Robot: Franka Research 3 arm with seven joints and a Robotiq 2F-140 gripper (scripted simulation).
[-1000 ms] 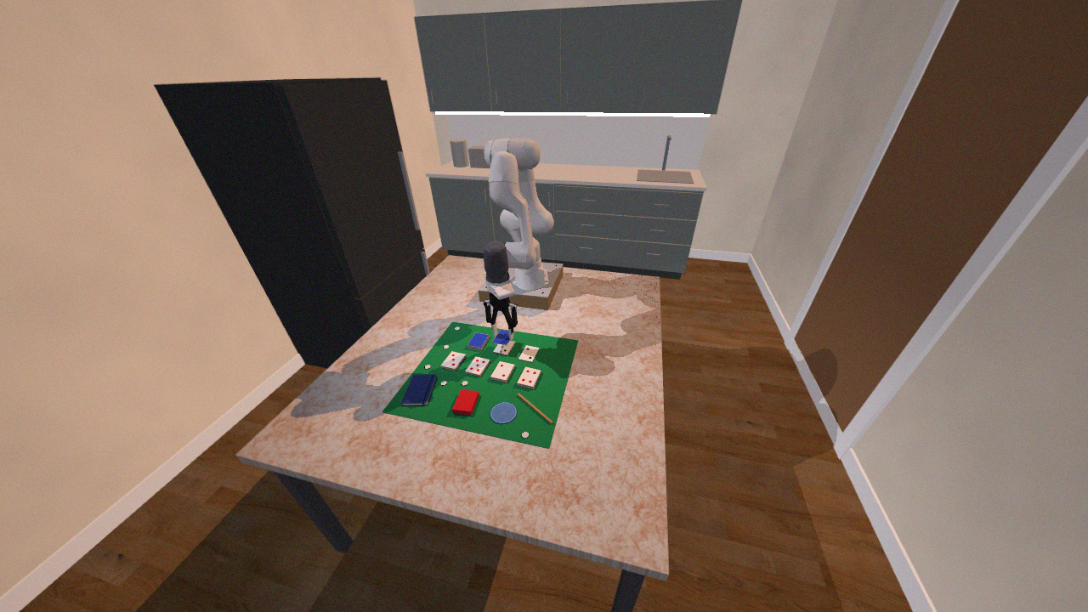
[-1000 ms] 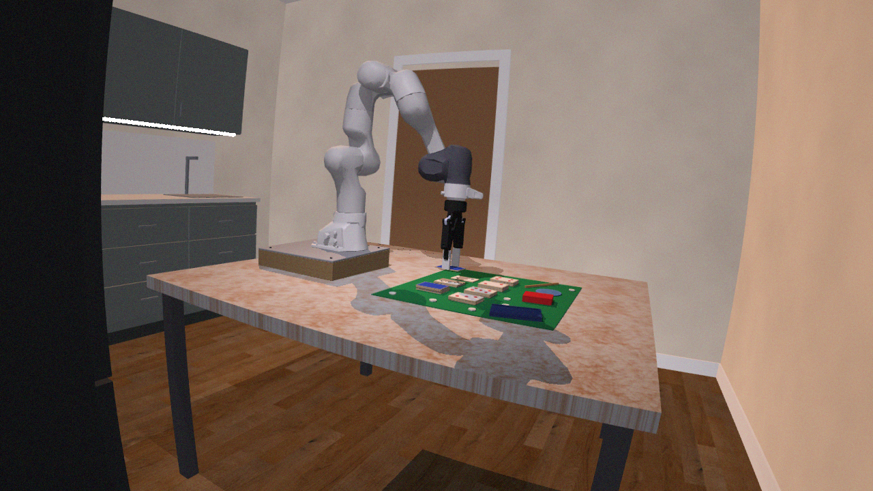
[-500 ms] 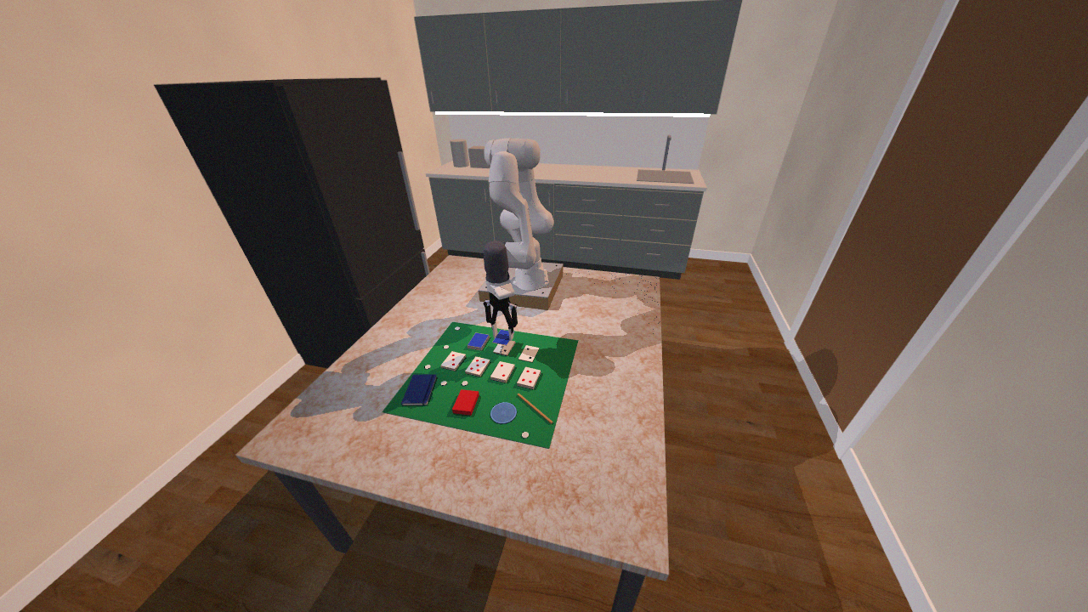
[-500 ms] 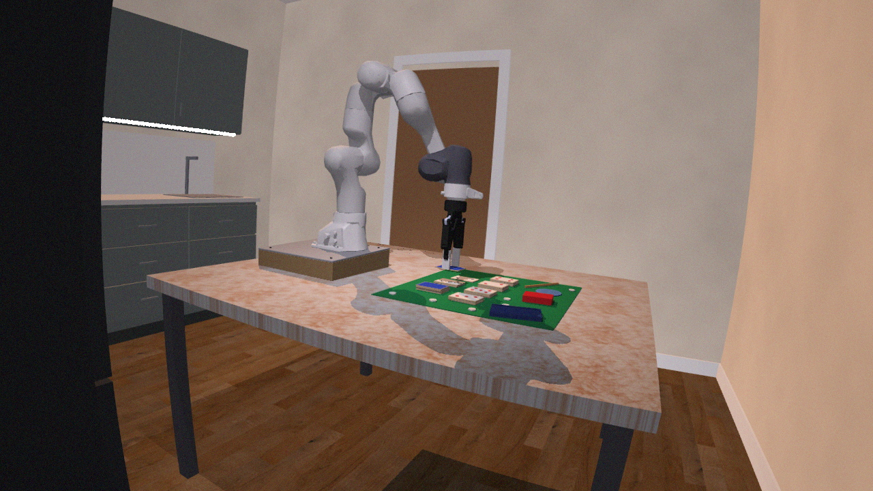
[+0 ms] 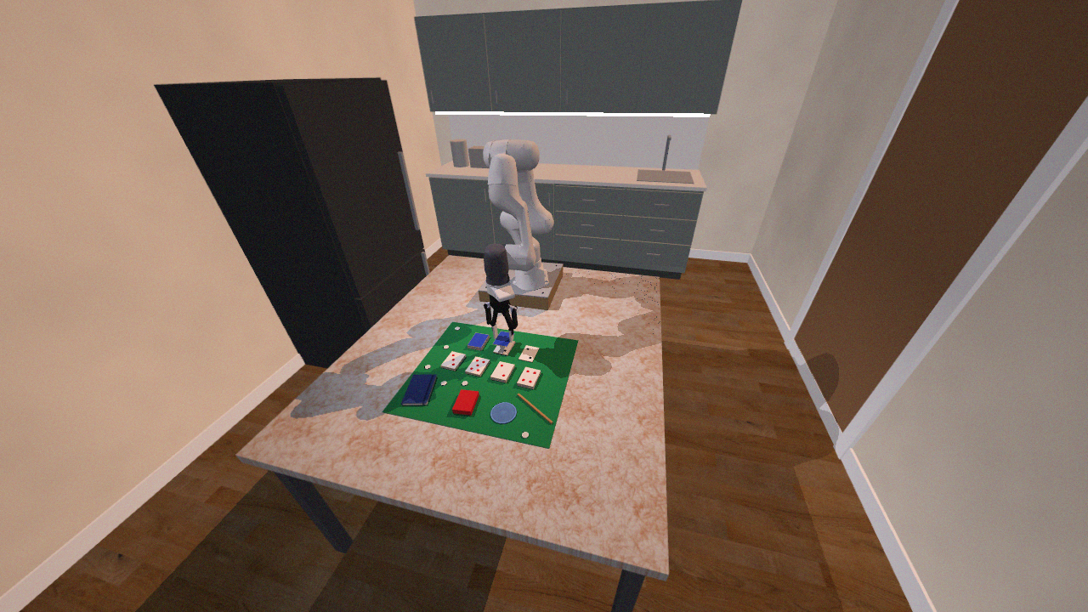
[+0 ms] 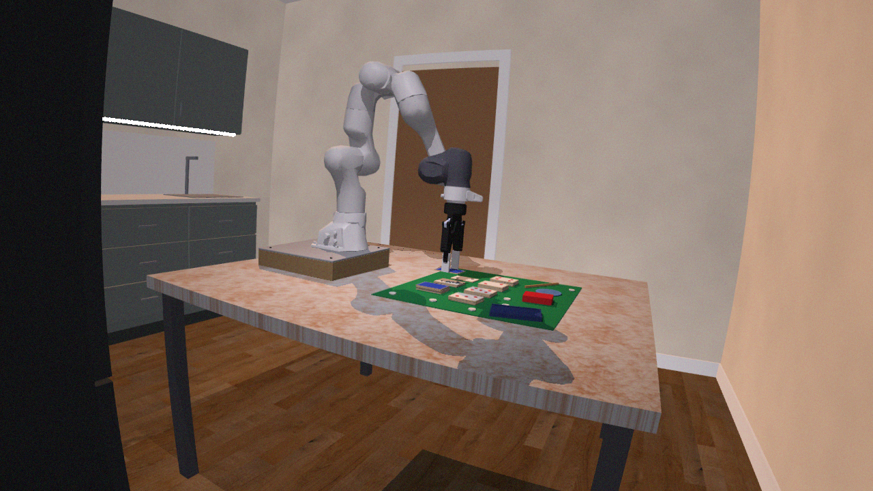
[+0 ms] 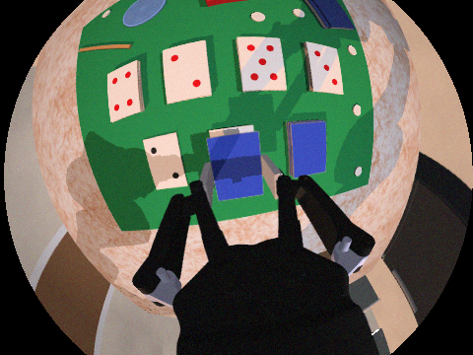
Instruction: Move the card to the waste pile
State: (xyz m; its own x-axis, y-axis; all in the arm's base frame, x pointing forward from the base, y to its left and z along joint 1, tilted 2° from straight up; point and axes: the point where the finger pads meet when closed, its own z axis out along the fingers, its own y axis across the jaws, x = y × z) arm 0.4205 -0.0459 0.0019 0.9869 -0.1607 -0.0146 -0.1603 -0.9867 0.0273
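Right now my hand is 11 cm to the right of the black-pip card, 7 cm above it and 3 cm short of it. Round my hand: green mat: 15 cm ahead, 9 cm below, 2 cm to the right; wooden stick: 31 cm ahead, 18 cm to the left, 7 cm below; red box: 31 cm ahead, 7 cm to the right, 7 cm below.
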